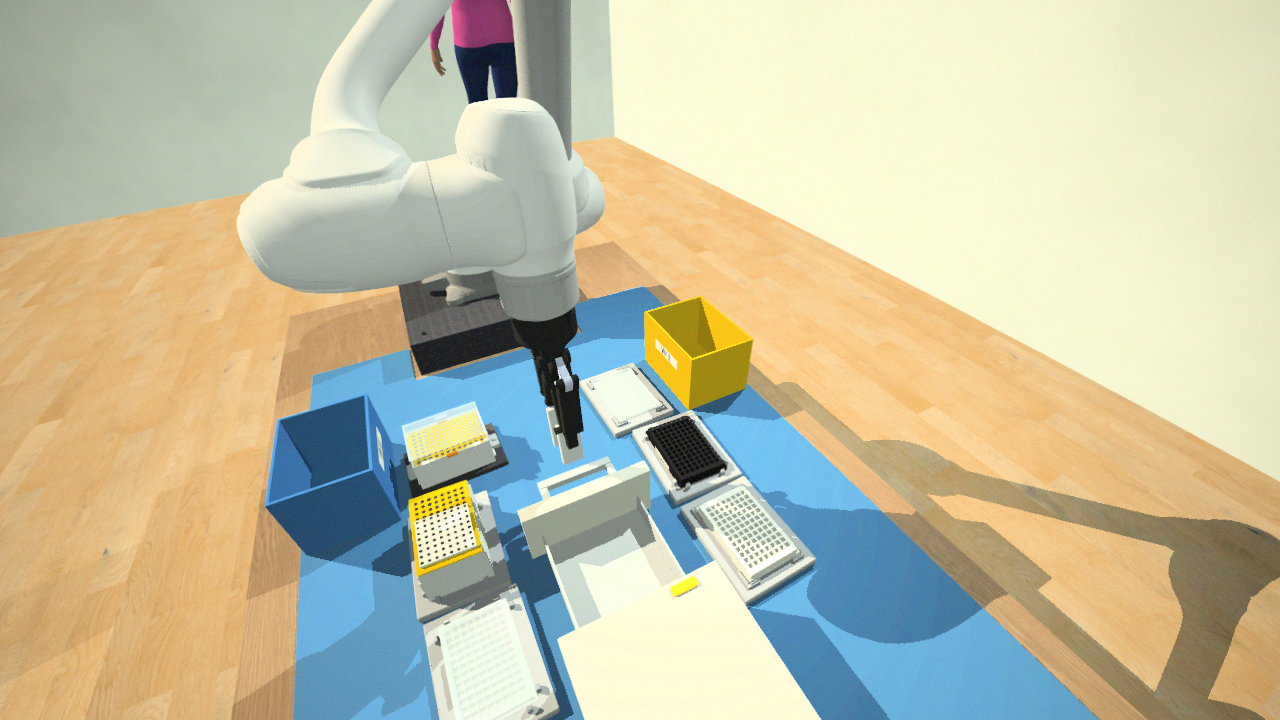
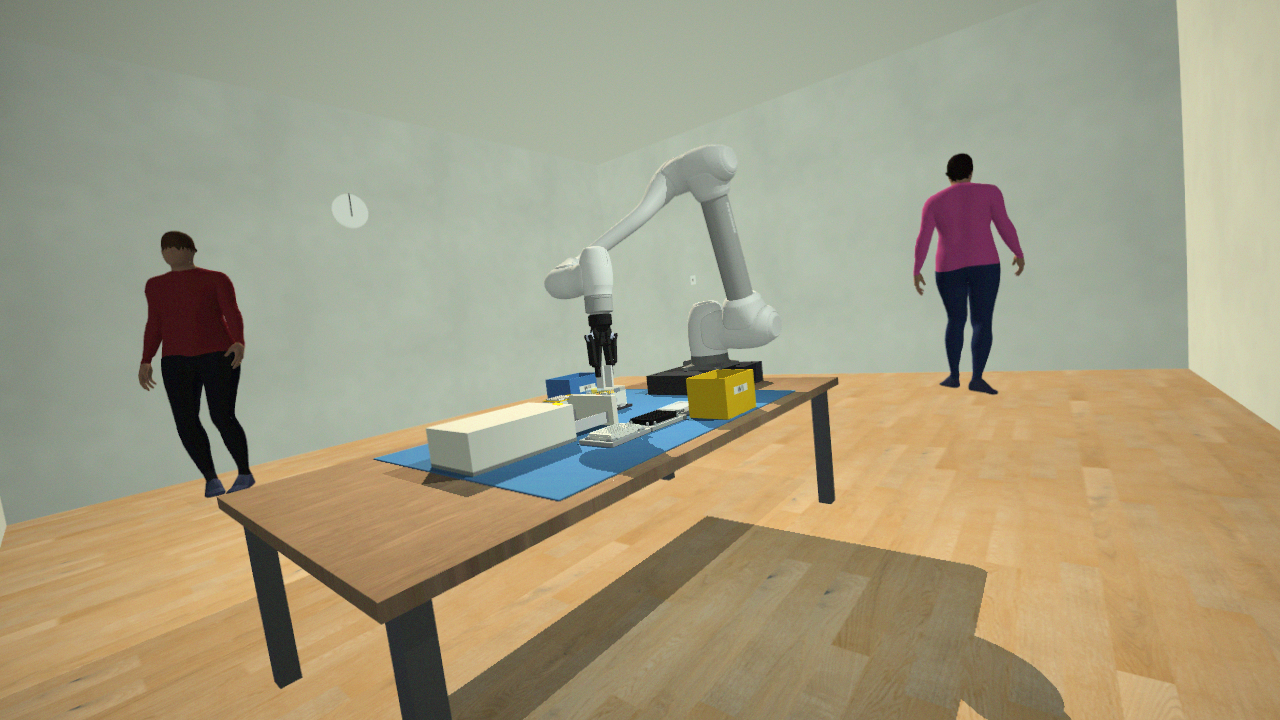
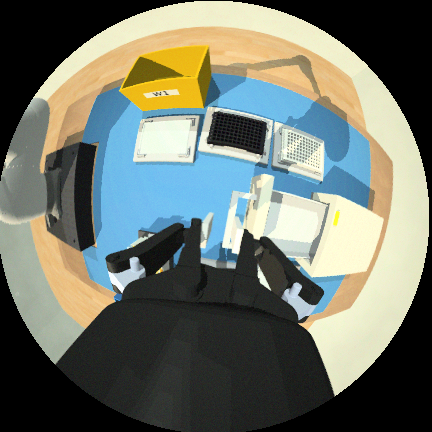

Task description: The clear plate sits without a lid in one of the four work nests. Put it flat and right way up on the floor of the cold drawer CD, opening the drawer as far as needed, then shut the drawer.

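Frame: origin at the arm's base, x ahead, y left, z up, level; millimetres.
Seen in the pictures: gripper, fingertip midpoint: [image 1: 568, 450] [image 2: 605, 387] [image 3: 222, 223]; arm's base at its link origin: [image 1: 480, 280] [image 2: 710, 367] [image 3: 52, 192].
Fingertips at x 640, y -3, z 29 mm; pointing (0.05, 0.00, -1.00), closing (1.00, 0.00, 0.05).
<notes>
Pixels of each thing's top centre, then the offset from my fingertips to it. "spot": a spot on its surface instead.
- cold drawer CD at a spot on its surface: [image 1: 583, 512] spot: dx +76, dy -12, dz -44 mm
- white bar handle at a spot on its surface: [image 1: 574, 478] [image 3: 232, 221] spot: dx +22, dy -3, dz -36 mm
- translucent plate at its top centre: [image 1: 483, 660] dx +184, dy -183, dz -80 mm
- flat pale piece at its top centre: [image 1: 624, 392] [image 3: 162, 135] [image 2: 679, 404] dx -165, dy +164, dz -86 mm
- black plate at its top centre: [image 1: 684, 445] [image 3: 238, 129] [image 2: 653, 414] dx +10, dy +193, dz -80 mm
- whitish holed plate at its top centre: [image 1: 746, 526] [image 2: 614, 428] [image 3: 304, 149] dx +182, dy +191, dz -80 mm
- blue bin at its top centre: [image 1: 321, 443] [image 2: 574, 375] dx -169, dy -323, dz +14 mm
- yellow bin at its top centre: [image 1: 696, 324] [image 3: 161, 62] [image 2: 719, 373] dx -171, dy +324, dz +14 mm
The cold drawer CD [image 1: 583, 512] [image 3: 258, 207] stands open from its cream cabinet [image 1: 684, 653] [image 2: 501, 436] [image 3: 347, 237]. Its pale floor [image 1: 617, 573] [image 3: 296, 220] shows no plate, with a bright light patch across it. The white bar handle [image 1: 574, 478] [image 3: 230, 220] is on the drawer's front. A translucent plate [image 1: 487, 660] lies flat in the near left nest [image 1: 544, 694]; whether it is the clear plate is hard to tell. My gripper [image 1: 563, 440] [image 2: 608, 376] [image 3: 222, 223] is partly open and empty, close to the handle, its fingers pointing down. Contact with the handle is unclear.
Beyond the drawer lie nests with a flat pale piece [image 1: 626, 394] [image 3: 165, 138], a black plate [image 1: 687, 449] [image 3: 237, 132] and a whitish holed plate [image 1: 747, 531] [image 3: 301, 148]. Yellow racks [image 1: 447, 437] [image 1: 444, 526], a blue bin [image 1: 331, 474] and a yellow bin [image 1: 698, 353] [image 3: 170, 85] stand around.
</notes>
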